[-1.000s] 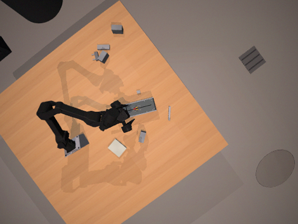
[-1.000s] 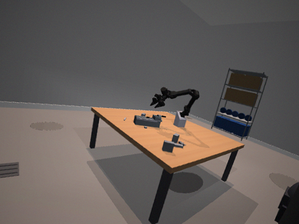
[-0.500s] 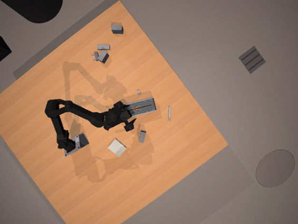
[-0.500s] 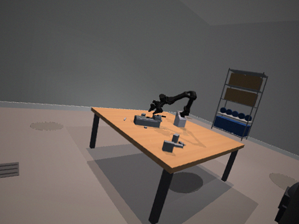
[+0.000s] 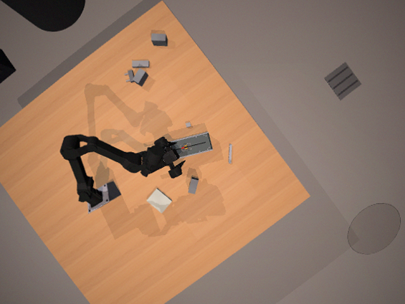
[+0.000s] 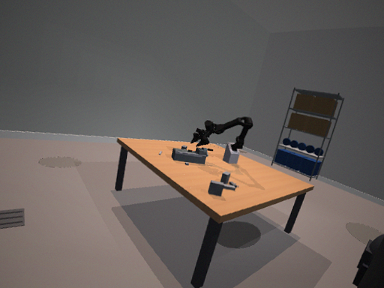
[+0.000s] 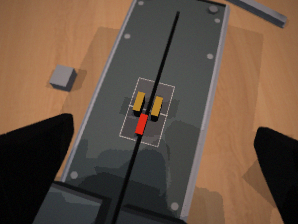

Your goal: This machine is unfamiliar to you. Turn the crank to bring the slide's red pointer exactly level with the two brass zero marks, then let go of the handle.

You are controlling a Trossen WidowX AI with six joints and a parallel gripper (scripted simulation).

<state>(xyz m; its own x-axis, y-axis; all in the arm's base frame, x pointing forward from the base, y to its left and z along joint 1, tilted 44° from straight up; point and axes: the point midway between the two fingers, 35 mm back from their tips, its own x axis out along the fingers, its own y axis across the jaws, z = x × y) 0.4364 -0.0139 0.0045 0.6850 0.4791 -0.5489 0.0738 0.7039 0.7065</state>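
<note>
Right now my gripper tip is 5 cm above the red pointer, 2 cm short of it and 1 cm to the right of it. Also, from my gripper tip: small grey cube (12 cm below, 10 cm to the left, 9 cm ahead); then thin grey bar (21 cm ahead, 13 cm to the right, 13 cm below); then dark crank handle (15 cm behind, 4 cm to the left, 2 cm below).
</note>
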